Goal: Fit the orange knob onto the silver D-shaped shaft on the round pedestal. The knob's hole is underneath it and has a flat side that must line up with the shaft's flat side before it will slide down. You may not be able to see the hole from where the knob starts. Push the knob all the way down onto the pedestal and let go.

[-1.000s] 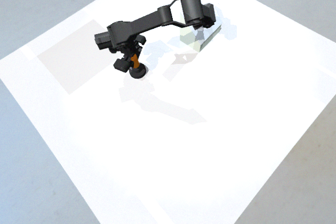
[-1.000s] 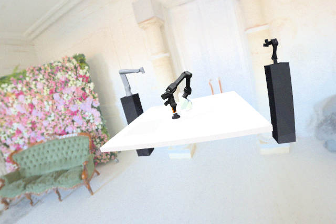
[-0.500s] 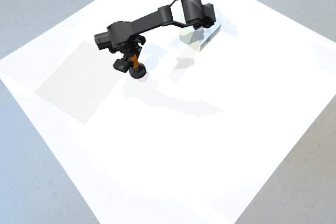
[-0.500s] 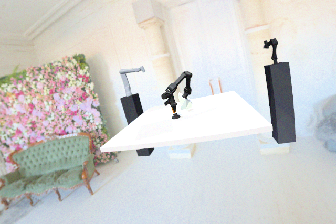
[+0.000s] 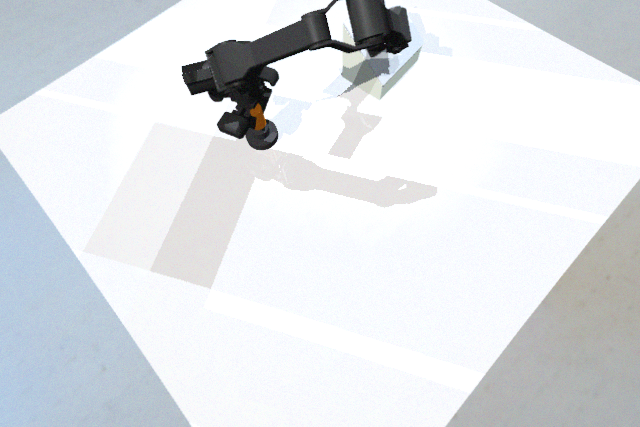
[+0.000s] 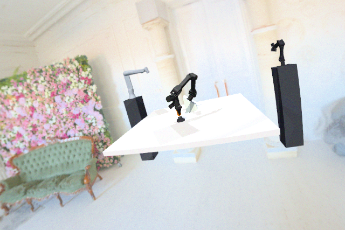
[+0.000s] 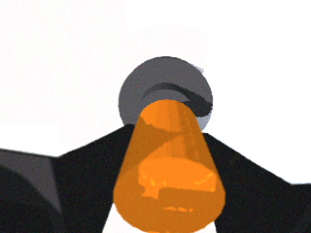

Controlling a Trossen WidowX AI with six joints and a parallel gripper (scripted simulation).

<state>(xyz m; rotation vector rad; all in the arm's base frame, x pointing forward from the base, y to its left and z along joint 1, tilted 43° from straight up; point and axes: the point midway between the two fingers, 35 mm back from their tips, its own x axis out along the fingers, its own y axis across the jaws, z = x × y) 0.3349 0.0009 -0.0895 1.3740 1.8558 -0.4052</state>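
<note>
My gripper tip is now 30 mm below the orange knob. Also, from my gripper tip: dark round pedestal: 40 mm below.
</note>
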